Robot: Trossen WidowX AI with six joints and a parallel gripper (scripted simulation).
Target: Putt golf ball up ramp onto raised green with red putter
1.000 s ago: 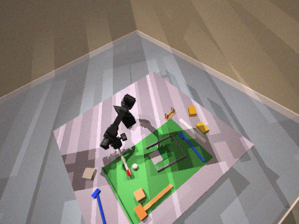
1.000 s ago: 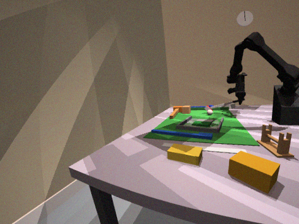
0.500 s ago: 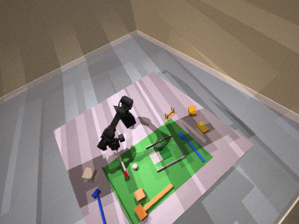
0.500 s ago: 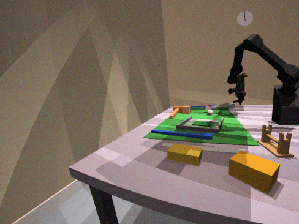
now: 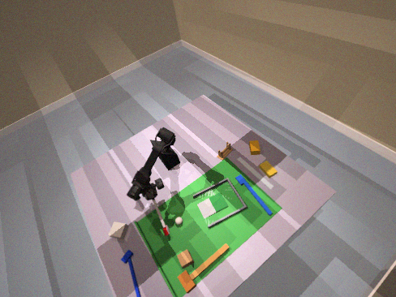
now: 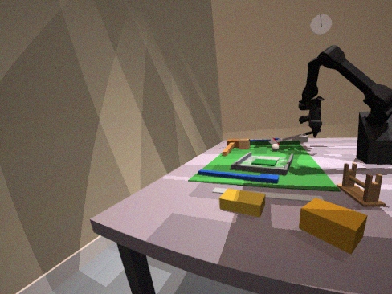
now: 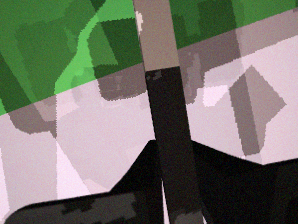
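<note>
Right now the red putter is 110 mm ahead of my gripper tip and 30 mm to the right of it. The rest, counted from my gripper tip: white golf ball (220 mm ahead, 50 mm below, 10 mm to the left); then tan block (400 mm ahead, 90 mm to the right, 40 mm below); then white block (280 mm to the right, 50 mm below).
</note>
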